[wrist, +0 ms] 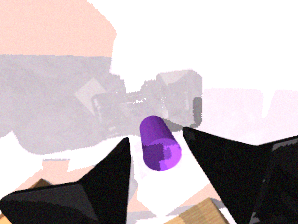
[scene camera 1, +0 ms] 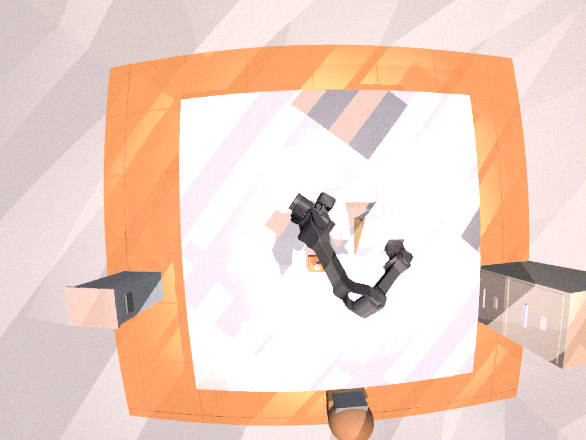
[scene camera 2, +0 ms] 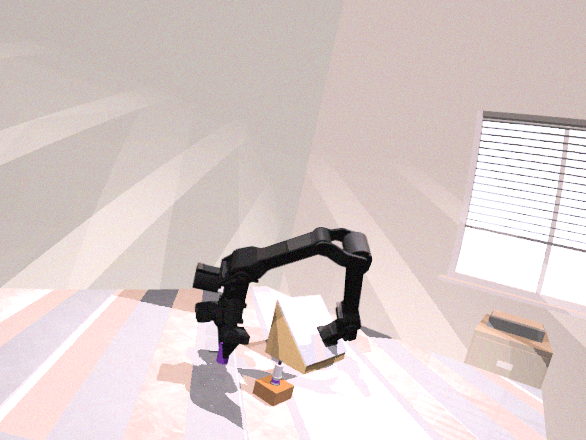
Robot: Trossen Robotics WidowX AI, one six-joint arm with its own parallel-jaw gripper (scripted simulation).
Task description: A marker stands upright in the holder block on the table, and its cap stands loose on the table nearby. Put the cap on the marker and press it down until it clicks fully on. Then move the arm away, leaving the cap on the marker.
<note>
In view: my gripper (scene camera 2: 222,353) and a purple cap (wrist: 161,152).
My gripper also shows in the wrist view (wrist: 156,136).
</note>
